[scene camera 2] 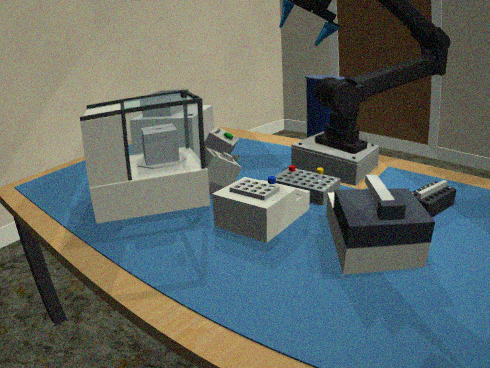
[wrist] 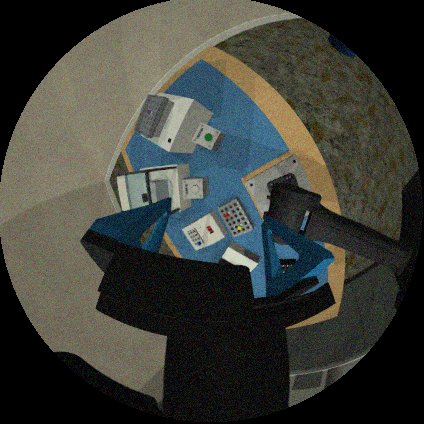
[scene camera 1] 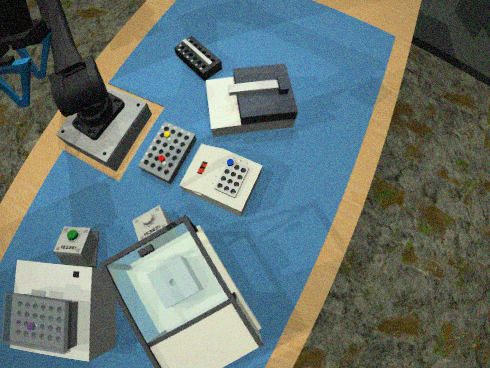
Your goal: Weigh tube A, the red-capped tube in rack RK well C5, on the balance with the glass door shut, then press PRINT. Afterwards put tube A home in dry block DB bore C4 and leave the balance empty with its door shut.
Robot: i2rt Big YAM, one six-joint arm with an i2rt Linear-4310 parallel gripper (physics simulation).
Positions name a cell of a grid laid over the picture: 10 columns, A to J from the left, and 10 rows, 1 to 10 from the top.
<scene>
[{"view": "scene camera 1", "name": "gripper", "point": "A3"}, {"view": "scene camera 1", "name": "balance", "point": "D8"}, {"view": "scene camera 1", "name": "box with green button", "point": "B7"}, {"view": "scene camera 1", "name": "PRINT button box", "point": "D6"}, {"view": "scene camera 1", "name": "device with lever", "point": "F3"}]
</scene>
